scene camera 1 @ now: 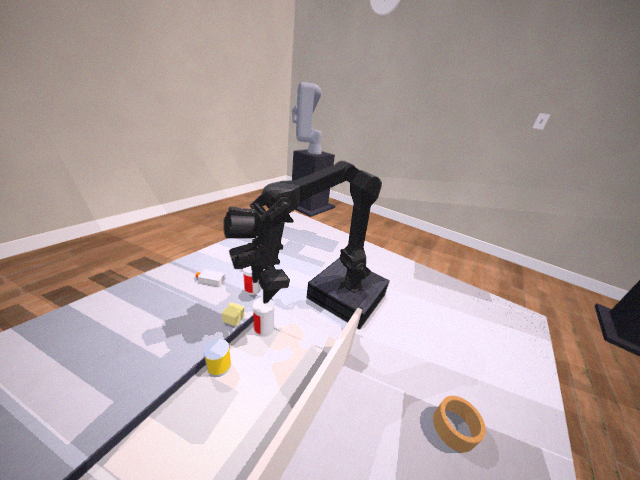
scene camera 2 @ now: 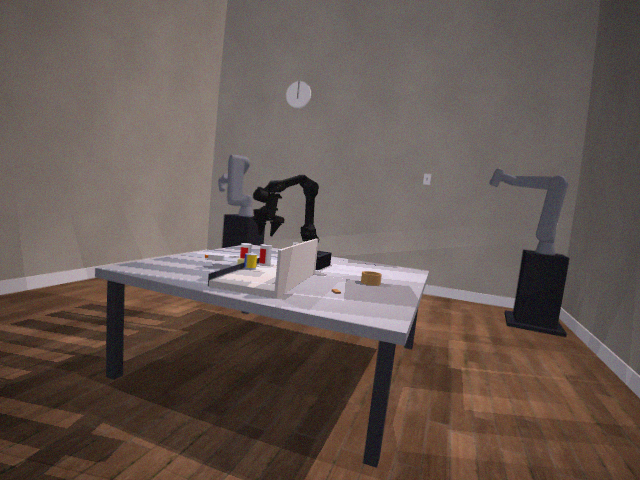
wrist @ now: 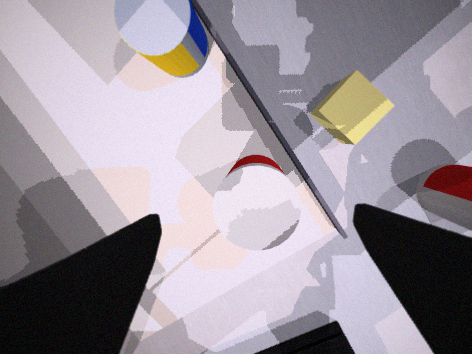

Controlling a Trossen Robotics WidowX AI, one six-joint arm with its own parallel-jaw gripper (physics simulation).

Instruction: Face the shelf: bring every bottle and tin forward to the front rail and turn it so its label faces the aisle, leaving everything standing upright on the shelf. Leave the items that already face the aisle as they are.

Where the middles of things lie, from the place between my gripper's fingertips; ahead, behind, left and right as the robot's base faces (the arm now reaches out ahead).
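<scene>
The yellow tin (scene camera 1: 217, 355) has my hand 14 cm short of it, 2 cm to the right of it and 11 cm above it. Counting from my hand, I find the yellow block (wrist: 354, 106) 11 cm to the right, 2 cm ahead and 15 cm below. The white shelf back panel (scene camera 1: 280, 451) is 27 cm to the left of my hand, 13 cm ahead of it and 9 cm below it. Going by their middles, of the things named here the white shelf back panel is the farthest from my hand. As for the white shelf tray (scene camera 1: 230, 420), it is 16 cm ahead of my hand, 16 cm below it and 13 cm to the left of it.
</scene>
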